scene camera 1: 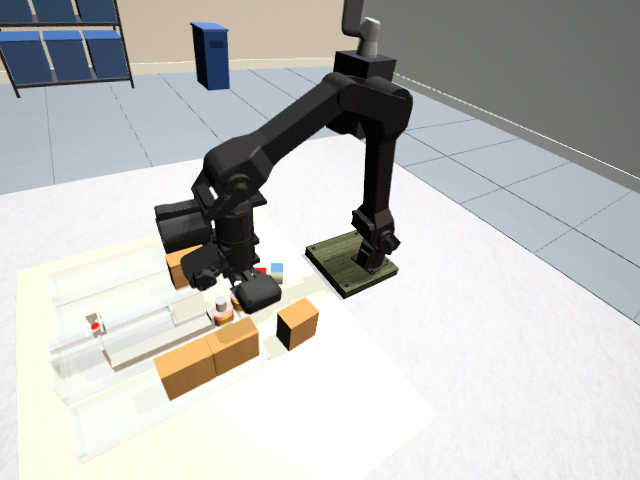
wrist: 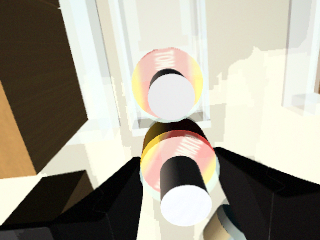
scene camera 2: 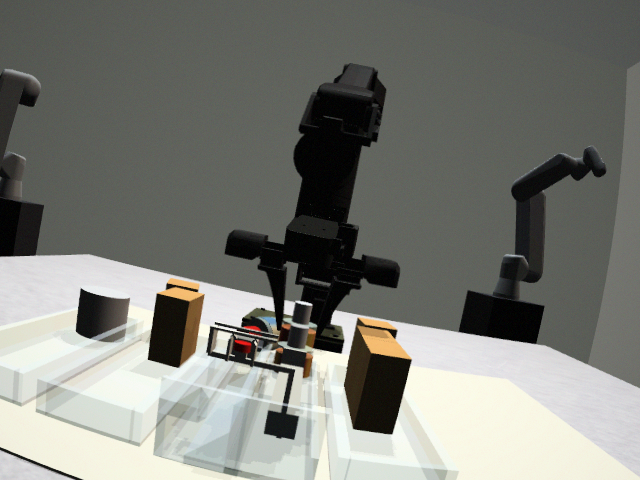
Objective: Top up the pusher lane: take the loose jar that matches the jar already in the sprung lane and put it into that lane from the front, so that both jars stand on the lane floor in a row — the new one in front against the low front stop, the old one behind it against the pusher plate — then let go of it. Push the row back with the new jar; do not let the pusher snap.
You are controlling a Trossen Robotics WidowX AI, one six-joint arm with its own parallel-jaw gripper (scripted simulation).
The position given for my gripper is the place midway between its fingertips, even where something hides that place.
Observation:
I see my gripper [scene camera 2: 297, 334], a jar [scene camera 2: 302, 310], a jar [scene camera 2: 298, 334], a box [scene camera 1: 297, 323], a grey cylinder [scene camera 2: 100, 309], a box [scene camera 2: 177, 312], a box [scene camera 1: 233, 345] and a box [scene camera 2: 382, 370].
My gripper also shows in scene camera 1 [scene camera 1: 241, 297] and in the wrist view [wrist: 177, 159]. The wrist view does not show the grey cylinder: it is out of frame.

